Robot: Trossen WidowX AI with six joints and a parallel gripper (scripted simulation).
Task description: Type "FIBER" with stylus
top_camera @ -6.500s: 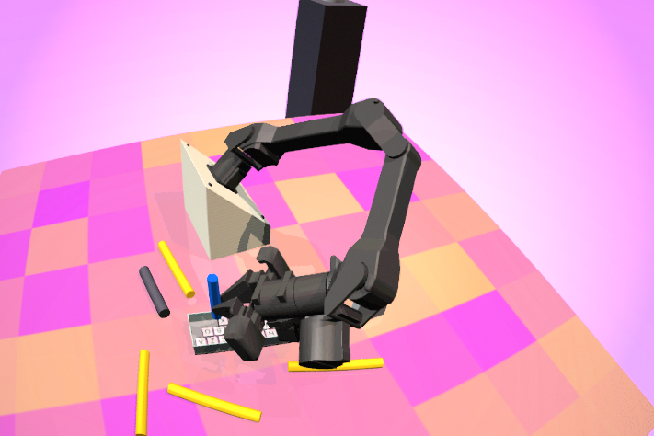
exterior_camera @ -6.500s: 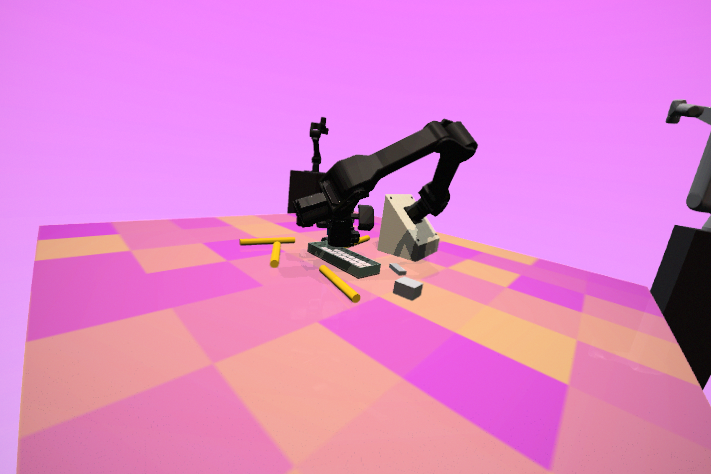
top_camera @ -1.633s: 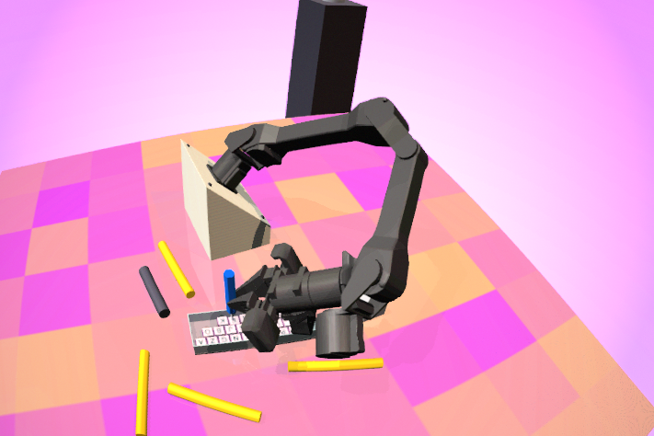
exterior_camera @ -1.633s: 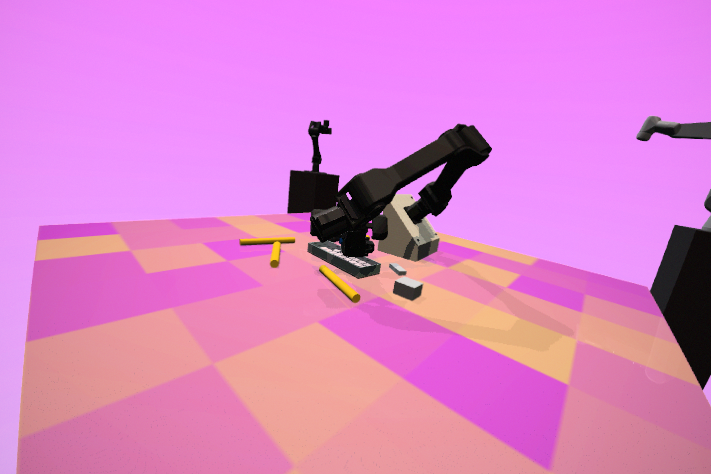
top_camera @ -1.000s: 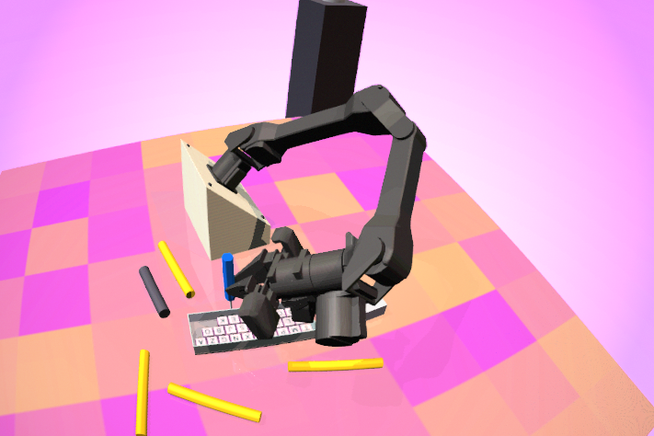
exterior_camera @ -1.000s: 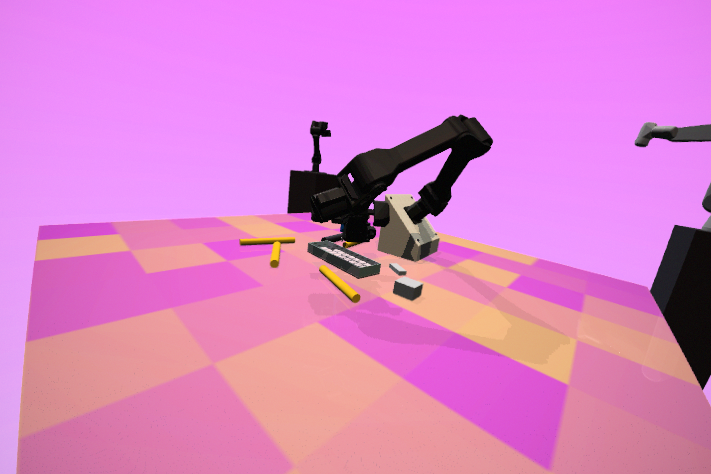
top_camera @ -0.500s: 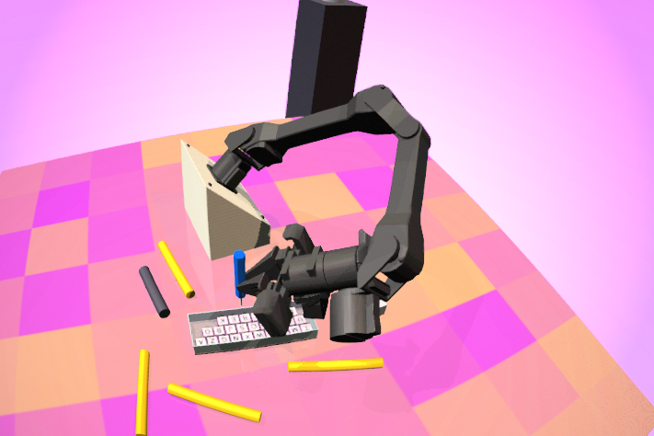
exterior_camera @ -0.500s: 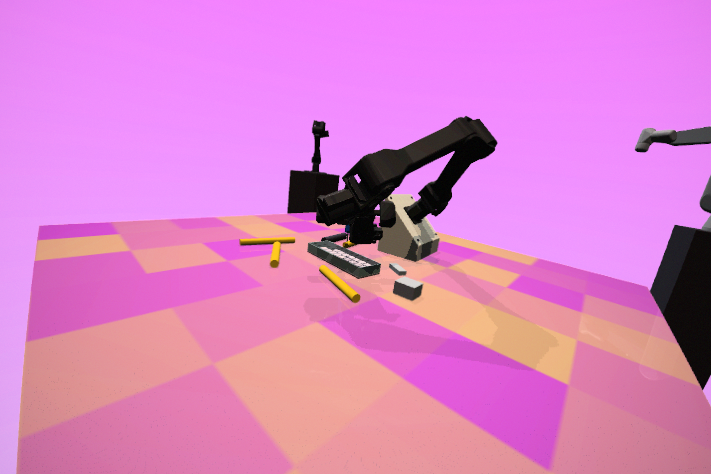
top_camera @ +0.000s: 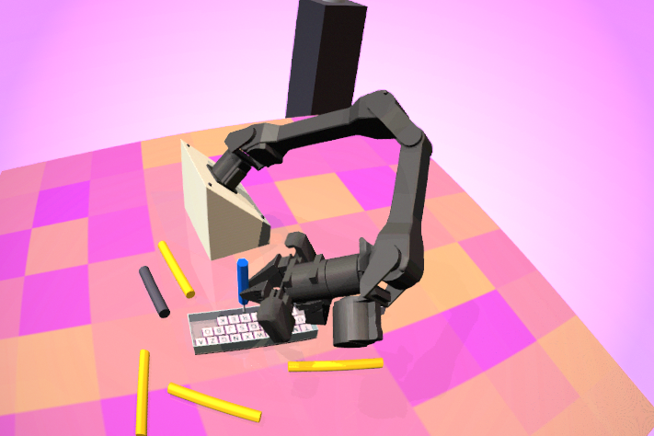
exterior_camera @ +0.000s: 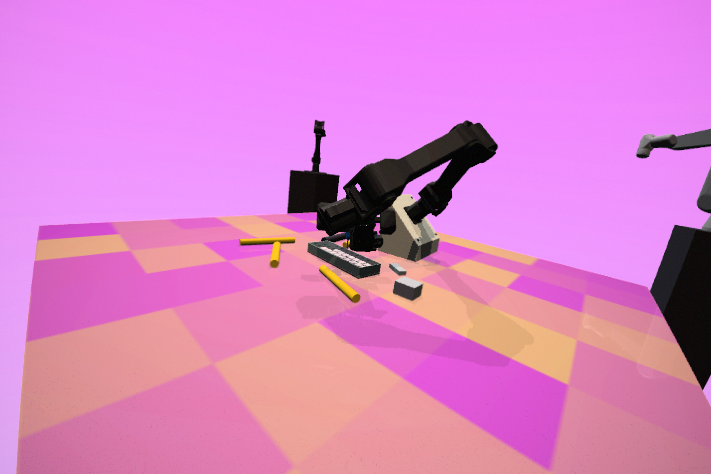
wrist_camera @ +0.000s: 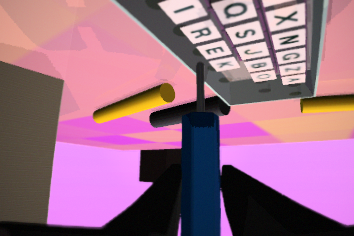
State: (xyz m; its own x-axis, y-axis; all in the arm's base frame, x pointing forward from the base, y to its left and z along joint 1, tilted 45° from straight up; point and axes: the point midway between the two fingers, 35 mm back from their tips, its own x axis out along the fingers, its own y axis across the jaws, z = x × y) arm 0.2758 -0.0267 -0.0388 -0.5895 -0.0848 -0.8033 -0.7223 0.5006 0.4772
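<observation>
Right now my gripper tip is 10 mm above the blue stylus. The rest, counted from my gripper tip: grey block (70 mm ahead, 210 mm to the left, 70 mm below); then dark grey rod (130 mm behind, 140 mm to the right, 80 mm below).
</observation>
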